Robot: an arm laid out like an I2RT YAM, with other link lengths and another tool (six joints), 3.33 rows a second.
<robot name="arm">
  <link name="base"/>
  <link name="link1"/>
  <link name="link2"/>
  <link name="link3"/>
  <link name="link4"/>
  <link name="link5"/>
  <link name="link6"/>
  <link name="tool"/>
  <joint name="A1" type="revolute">
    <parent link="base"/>
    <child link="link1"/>
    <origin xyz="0 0 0.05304" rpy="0 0 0"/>
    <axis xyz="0 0 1"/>
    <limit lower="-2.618" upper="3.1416"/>
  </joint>
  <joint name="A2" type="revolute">
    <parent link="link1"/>
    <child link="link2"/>
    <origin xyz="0.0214 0.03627 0.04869" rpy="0 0 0"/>
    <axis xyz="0 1 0"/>
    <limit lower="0" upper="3.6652"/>
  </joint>
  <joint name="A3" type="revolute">
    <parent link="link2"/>
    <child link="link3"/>
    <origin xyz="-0.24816 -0.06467 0" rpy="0 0 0"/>
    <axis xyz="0 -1 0"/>
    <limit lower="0" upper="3.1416"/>
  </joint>
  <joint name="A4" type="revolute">
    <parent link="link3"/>
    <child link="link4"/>
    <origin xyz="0.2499 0.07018 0.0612" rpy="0 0 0"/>
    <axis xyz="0 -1 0"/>
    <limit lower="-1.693" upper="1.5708"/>
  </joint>
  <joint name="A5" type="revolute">
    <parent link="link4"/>
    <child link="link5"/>
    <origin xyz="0.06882 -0.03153 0.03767" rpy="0 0 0"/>
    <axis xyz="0 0 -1"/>
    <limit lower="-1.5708" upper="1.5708"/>
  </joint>
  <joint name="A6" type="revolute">
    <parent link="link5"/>
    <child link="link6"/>
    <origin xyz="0.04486 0 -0.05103" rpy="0 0 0"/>
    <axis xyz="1 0 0"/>
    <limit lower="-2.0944" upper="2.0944"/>
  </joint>
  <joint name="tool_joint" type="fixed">
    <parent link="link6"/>
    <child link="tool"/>
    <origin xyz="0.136 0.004 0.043" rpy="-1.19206 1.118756 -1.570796"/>
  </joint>
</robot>
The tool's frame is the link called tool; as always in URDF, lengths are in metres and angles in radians.
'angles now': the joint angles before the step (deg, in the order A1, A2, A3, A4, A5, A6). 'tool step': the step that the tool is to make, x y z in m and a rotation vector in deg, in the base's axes. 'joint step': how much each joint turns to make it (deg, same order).
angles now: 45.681 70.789 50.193 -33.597 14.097 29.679
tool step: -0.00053 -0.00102 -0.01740 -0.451 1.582 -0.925
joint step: 0.022 1.698 -1.621 1.579 -0.128 1.282
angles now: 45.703 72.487 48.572 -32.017 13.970 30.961
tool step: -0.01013 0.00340 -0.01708 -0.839 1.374 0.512
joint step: 1.940 0.858 -2.194 1.138 0.425 1.473
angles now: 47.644 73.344 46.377 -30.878 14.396 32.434
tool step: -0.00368 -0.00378 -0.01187 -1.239 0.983 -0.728
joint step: 0.496 0.834 -1.209 0.202 0.721 1.028
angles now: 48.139 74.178 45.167 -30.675 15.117 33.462
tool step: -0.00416 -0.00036 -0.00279 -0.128 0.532 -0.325
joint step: 0.726 -0.085 -0.341 -0.483 0.253 1.106
